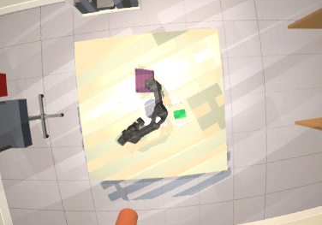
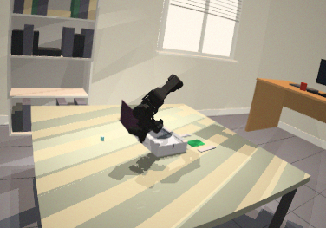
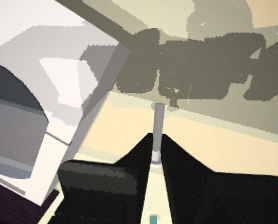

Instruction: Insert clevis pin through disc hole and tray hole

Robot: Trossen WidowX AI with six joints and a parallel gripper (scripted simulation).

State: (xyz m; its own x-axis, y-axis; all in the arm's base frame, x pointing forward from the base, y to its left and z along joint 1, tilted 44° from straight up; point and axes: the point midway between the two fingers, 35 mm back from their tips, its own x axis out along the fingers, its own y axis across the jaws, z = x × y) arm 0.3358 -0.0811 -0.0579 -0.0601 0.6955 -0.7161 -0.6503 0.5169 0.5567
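The rimmed tray lies 15 cm to the left of my gripper tip, 10 cm behind it and 2 cm below it. Also, from my gripper tip: small cyan cube: 17 cm behind, 16 cm to the right, 5 cm below; grey aluminium disc: 14 cm to the left, 13 cm behind, 1 cm below; steel clevis pin: 1 cm above.
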